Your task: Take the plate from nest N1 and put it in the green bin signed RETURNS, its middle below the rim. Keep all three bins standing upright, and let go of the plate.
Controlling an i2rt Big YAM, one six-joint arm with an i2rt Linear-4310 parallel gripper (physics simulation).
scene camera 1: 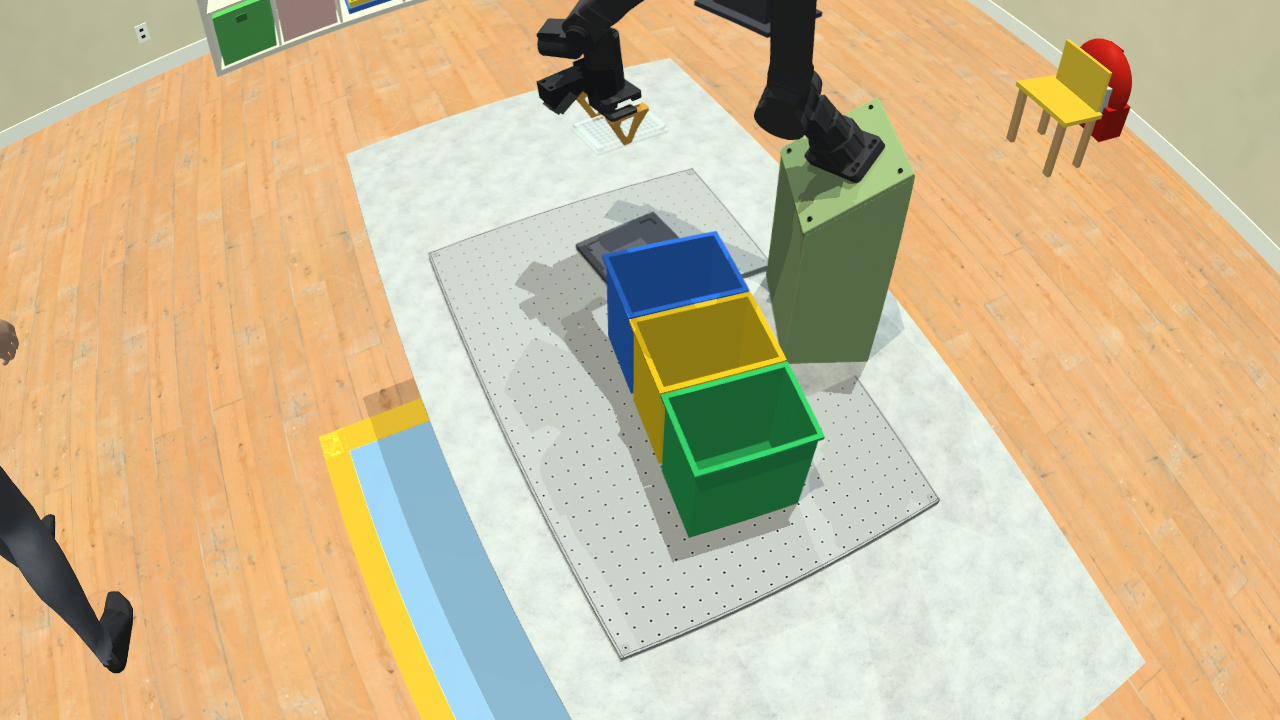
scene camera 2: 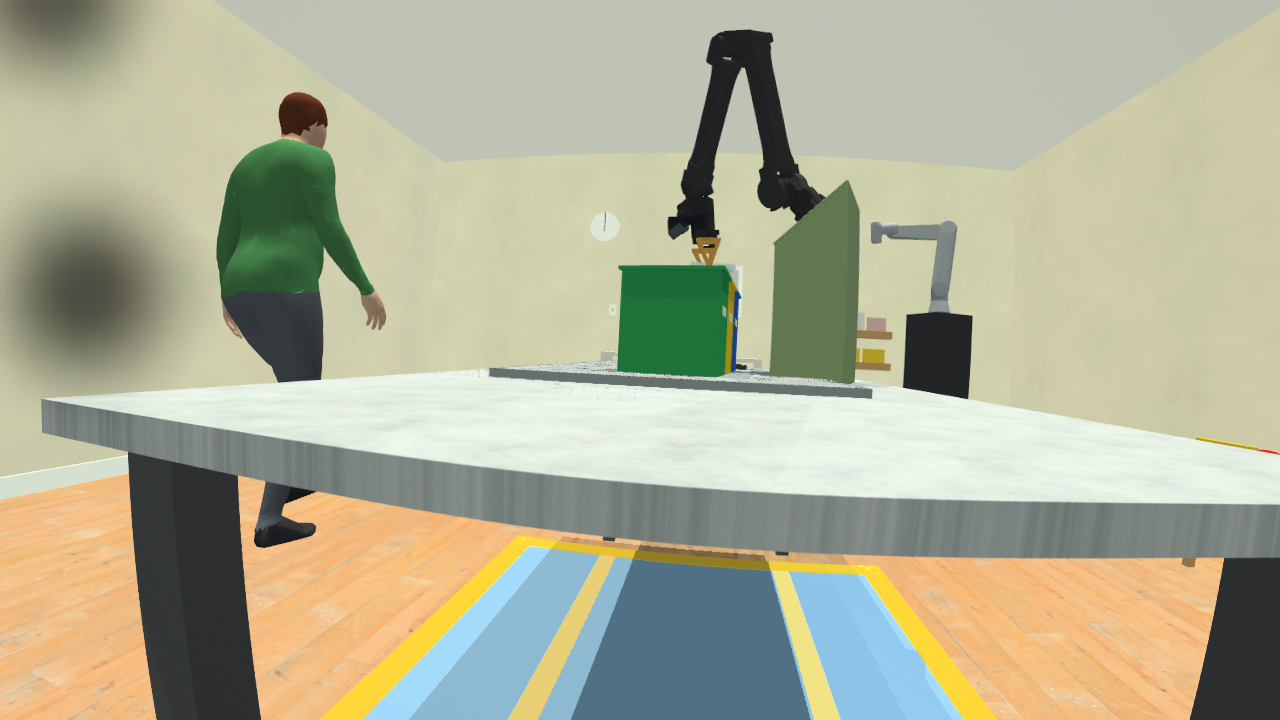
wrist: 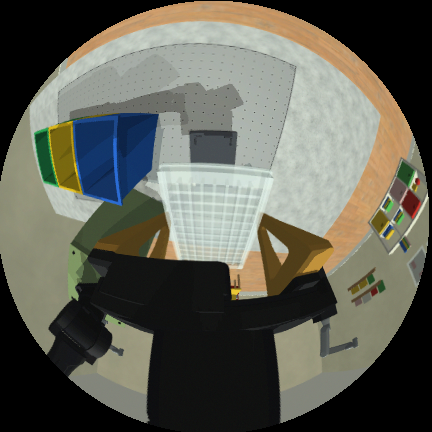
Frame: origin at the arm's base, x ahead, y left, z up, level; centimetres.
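Where they show: gripper, fingertip midpoint: (scene camera 1: 612,132) (wrist: 213,216); arm's base, origin of the base link: (scene camera 1: 847,153) (scene camera 2: 822,222).
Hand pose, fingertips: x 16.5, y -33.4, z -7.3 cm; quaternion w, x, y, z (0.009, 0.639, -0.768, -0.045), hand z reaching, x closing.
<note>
Each offset is from my fingertips to the top centre of the thing.
My gripper (scene camera 1: 610,126) (scene camera 2: 707,254) (wrist: 213,216) is shut on the clear gridded plate {dx -1.2, dy +0.3, dz +1.2 cm} (scene camera 1: 650,125) (wrist: 215,200), its two orange fingers on the plate's opposite sides. It holds the plate about level, high above the table and beyond the blue bin. A dark empty nest {dx -2.7, dy +1.9, dz -26.2 cm} (scene camera 1: 617,236) (wrist: 213,148) lies below on the perforated board; its label cannot be read. The green bin {dx +20.5, dy +46.3, dz -9.7 cm} (scene camera 1: 751,497) (scene camera 2: 671,322) (wrist: 44,160) stands upright at the end of the row nearest the scene cameras. Its sign does not show.
The yellow bin {dx +14.6, dy +34.4, dz -9.7 cm} (scene camera 1: 716,340) (wrist: 65,157) and blue bin {dx +8.7, dy +22.4, dz -9.7 cm} (scene camera 1: 675,277) (wrist: 95,155) stand upright between the green bin and the nest. The arm's tall green pedestal (scene camera 1: 832,286) (scene camera 2: 810,304) stands beside the row. A person (scene camera 2: 281,214) stands beyond the table at the left in scene camera 2.
</note>
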